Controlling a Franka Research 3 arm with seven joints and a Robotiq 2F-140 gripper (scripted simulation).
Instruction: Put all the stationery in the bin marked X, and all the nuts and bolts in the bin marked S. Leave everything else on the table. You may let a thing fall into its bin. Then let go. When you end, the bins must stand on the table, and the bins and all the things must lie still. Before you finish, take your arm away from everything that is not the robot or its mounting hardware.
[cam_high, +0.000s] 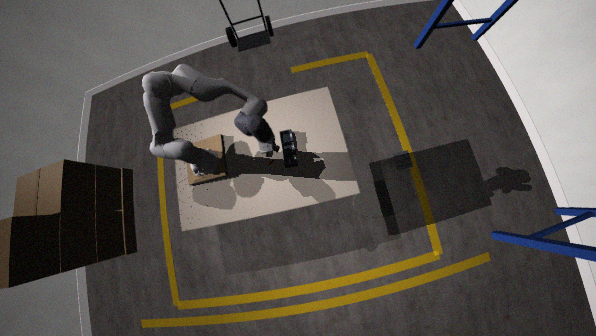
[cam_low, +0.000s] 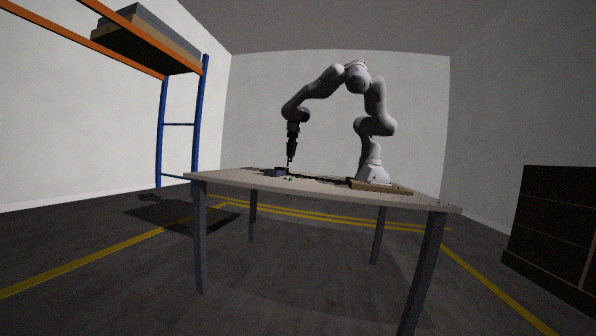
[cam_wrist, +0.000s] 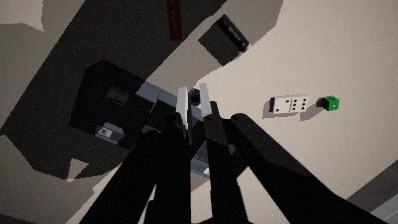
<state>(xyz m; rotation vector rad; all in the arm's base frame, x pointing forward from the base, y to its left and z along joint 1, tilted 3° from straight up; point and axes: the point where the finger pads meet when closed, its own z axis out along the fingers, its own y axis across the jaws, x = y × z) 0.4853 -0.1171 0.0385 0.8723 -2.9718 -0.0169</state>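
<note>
The bin is 80 mm ahead of my hand and 70 mm below it. Round my hand: black cylinder 70 mm behind, 20 mm to the left, 90 mm below; then grey nut 30 mm below; then red cylinder 60 mm behind, 50 mm to the right, 90 mm below.
</note>
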